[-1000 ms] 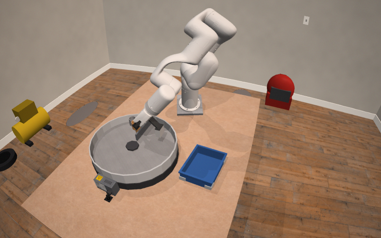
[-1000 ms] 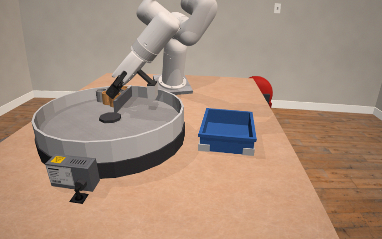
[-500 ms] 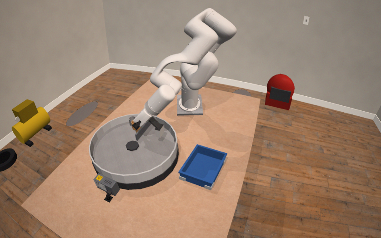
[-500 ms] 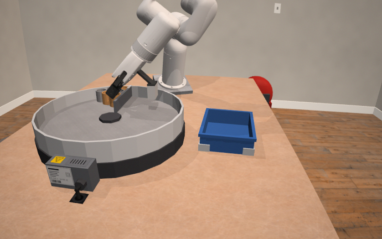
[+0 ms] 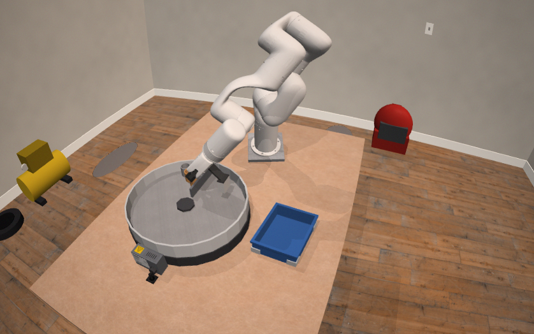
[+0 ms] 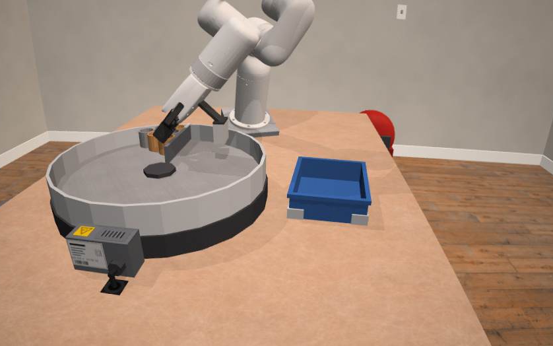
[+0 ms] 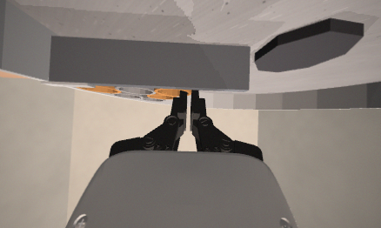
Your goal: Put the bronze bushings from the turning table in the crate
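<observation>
The blue crate lies 90 mm ahead of my hand, 350 mm to the left of it and 80 mm below it. The rest, counted from my hand: turning table 90 mm ahead, 10 mm to the left, 60 mm below.
</observation>
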